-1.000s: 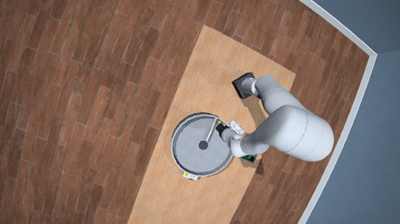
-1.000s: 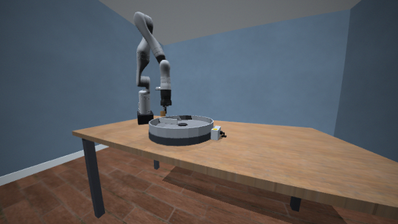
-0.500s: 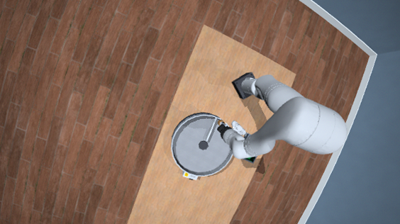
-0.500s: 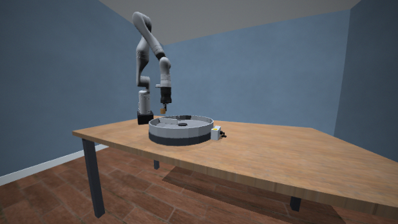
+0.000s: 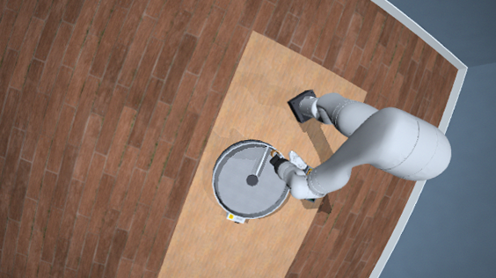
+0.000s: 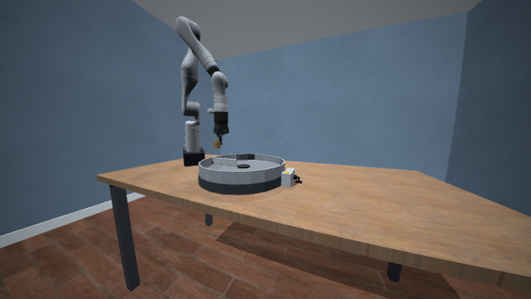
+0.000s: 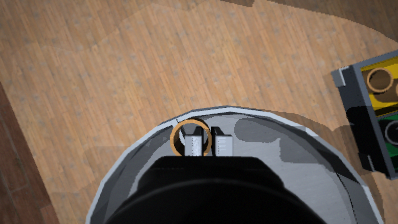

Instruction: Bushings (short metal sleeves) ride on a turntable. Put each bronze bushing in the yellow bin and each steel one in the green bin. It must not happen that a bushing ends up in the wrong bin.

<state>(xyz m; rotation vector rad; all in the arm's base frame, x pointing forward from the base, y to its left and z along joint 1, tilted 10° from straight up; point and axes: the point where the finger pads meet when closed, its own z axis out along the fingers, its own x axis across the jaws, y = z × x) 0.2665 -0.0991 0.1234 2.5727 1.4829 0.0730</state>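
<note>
Right now my hand is 30 cm to the right of the bin, 15 cm above it and 14 cm short of it. From my hand the other things lie so: turntable: 17 cm ahead, 12 cm below, 6 cm to the right.
</note>
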